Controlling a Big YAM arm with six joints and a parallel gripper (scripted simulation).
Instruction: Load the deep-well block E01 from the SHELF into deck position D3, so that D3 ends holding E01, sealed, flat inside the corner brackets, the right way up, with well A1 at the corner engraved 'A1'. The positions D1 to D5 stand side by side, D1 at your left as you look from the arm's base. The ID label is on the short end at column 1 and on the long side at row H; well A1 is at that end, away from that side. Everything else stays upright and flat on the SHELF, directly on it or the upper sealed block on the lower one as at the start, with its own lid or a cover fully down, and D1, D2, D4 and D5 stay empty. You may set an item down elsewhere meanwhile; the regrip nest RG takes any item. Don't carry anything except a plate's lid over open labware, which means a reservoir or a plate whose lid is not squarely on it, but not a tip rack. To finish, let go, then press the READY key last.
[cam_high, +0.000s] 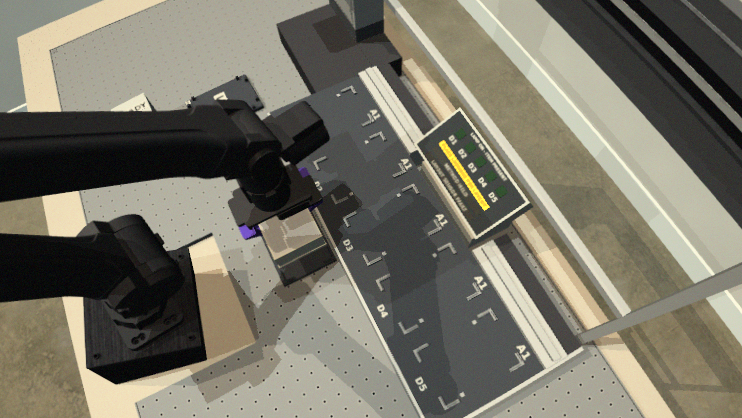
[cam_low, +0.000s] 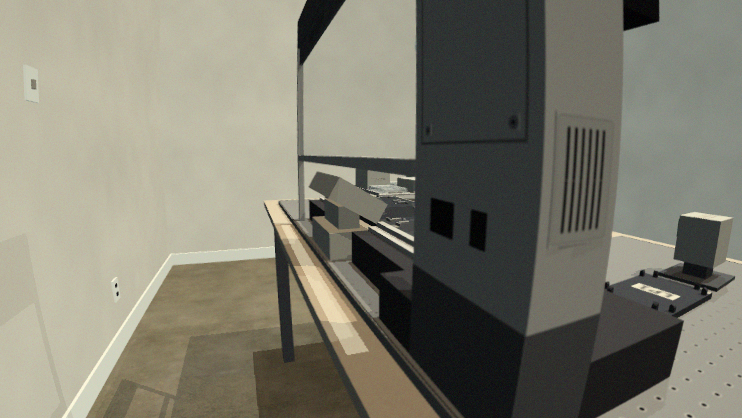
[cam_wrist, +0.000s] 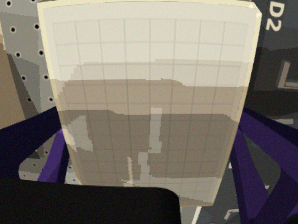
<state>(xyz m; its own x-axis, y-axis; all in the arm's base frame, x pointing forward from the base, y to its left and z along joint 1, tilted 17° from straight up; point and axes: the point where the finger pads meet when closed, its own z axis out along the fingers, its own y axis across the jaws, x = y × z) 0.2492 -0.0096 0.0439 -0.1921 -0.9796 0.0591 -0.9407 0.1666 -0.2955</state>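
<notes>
Now: the regrip nest RG 9 cm below my hand. The rest, counted from my hand: ready key (34 cm to the left, 11 cm behind, 2 cm below); then deep-well block (1 cm below); then LP1 pad (35 cm to the left, 9 cm below, 6 cm ahead).
</notes>
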